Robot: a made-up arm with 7 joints.
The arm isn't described. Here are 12 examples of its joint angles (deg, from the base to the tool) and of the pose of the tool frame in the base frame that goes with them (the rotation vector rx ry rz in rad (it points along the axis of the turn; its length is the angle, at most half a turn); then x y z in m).
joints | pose
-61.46 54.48 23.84 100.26 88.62 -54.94 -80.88 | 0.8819 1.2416 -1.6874 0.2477 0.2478 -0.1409
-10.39 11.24 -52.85 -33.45 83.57 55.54 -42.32 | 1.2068 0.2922 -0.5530 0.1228 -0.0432 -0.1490
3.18 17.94 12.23 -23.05 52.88 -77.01 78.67 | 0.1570 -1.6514 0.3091 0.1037 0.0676 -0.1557
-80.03 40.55 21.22 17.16 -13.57 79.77 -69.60 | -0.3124 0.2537 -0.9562 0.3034 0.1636 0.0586
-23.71 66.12 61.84 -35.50 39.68 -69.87 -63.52 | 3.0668 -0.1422 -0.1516 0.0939 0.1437 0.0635
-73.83 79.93 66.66 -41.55 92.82 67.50 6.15 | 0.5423 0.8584 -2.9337 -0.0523 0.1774 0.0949
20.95 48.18 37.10 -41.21 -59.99 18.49 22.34 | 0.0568 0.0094 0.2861 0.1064 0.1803 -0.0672
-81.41 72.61 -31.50 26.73 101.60 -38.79 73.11 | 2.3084 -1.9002 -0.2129 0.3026 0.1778 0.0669
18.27 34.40 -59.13 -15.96 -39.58 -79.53 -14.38 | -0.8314 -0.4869 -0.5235 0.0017 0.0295 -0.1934
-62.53 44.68 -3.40 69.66 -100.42 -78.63 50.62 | -1.2335 -1.0170 1.9096 0.2584 0.2515 -0.0720
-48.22 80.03 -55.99 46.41 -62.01 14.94 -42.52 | 0.2387 0.9154 -0.2499 0.2220 0.3066 -0.0991
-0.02 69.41 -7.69 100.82 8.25 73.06 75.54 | -1.6562 -1.2869 -0.8240 -0.0817 0.3431 -0.0767
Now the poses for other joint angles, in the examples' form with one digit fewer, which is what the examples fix.
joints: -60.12 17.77 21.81 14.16 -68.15 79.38 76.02
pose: -0.181 0.910 0.417 0.303 0.052 -0.061
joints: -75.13 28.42 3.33 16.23 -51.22 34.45 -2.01
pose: -0.348 -0.159 -0.490 0.335 0.051 0.041
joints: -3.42 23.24 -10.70 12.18 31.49 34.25 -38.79
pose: 0.682 1.233 -0.589 0.134 0.126 -0.282
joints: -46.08 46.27 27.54 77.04 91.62 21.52 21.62
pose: 1.925 0.966 0.685 0.213 0.302 -0.162
